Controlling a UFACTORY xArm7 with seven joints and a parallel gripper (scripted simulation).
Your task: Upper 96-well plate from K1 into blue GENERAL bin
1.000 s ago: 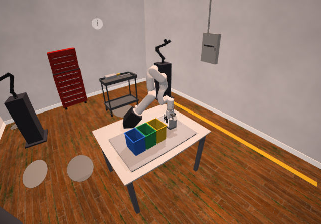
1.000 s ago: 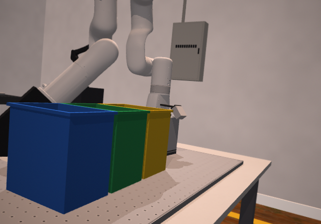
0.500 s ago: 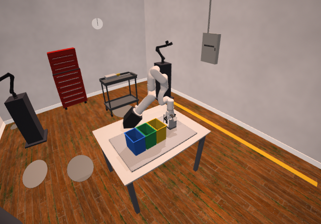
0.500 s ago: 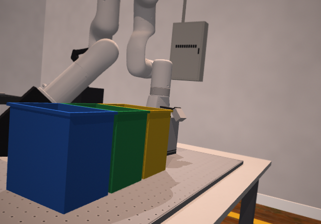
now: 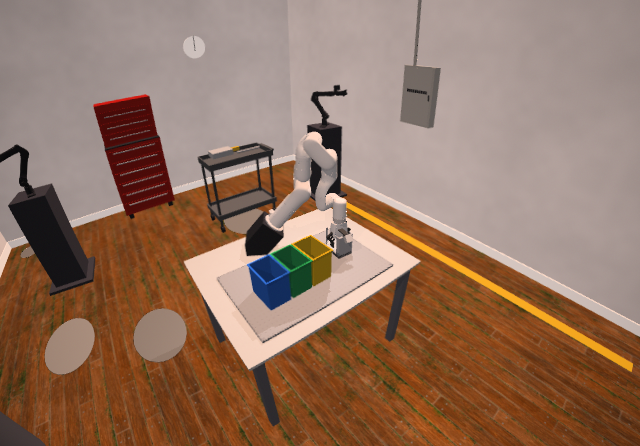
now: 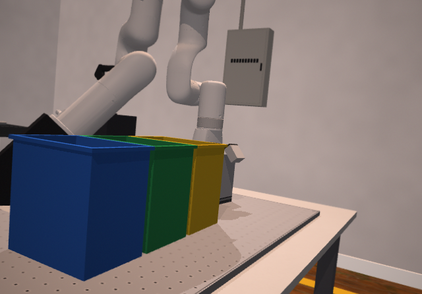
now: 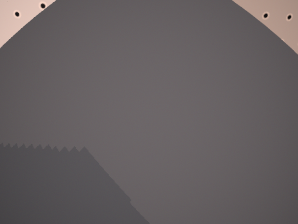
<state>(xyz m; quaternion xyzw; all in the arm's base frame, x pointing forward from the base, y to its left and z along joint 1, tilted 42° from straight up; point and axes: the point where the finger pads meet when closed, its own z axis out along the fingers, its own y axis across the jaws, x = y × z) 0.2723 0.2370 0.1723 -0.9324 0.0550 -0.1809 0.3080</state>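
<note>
Right now the 96-well plate is 20 mm below my hand. The rest, counted from my hand: yellow bin: 90 mm ahead, 240 mm to the right, 30 mm above; green bin: 110 mm ahead, 370 mm to the right, 30 mm above; blue bin: 130 mm ahead, 500 mm to the right, 30 mm above.
</note>
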